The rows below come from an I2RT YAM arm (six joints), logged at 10 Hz.
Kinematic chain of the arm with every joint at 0, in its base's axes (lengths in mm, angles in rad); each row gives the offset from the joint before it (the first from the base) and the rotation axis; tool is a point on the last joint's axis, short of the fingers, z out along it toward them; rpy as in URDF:
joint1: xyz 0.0 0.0 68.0 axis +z
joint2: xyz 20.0 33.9 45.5 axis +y
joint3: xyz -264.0 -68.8 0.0 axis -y
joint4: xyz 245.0 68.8 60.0 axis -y
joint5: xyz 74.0 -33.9 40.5 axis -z
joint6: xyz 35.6 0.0 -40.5 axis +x
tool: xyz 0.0 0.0 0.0 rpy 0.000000 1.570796 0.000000
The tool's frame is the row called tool.
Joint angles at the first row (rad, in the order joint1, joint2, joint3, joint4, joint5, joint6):
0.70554 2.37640 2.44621 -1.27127 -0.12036 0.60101
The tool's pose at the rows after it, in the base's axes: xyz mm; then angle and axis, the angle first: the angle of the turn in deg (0 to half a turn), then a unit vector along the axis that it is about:
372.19 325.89 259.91 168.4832 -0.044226 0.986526 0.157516
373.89 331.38 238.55 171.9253 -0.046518 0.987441 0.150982
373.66 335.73 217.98 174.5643 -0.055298 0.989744 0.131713
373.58 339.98 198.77 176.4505 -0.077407 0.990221 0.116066
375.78 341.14 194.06 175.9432 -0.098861 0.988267 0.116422
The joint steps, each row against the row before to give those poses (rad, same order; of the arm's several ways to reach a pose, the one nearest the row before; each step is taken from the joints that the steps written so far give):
0.00496 0.02216 -0.00529 0.01333 -0.00037 0.04159
0.00420 0.04421 -0.00008 -0.01025 -0.02709 0.00038
0.00687 0.04158 0.00000 -0.01946 0.00038 -0.01525
0.00647 0.03929 0.00003 -0.00880 0.00076 -0.04159
-0.00115 0.01030 -0.00002 0.01451 0.00038 -0.04426

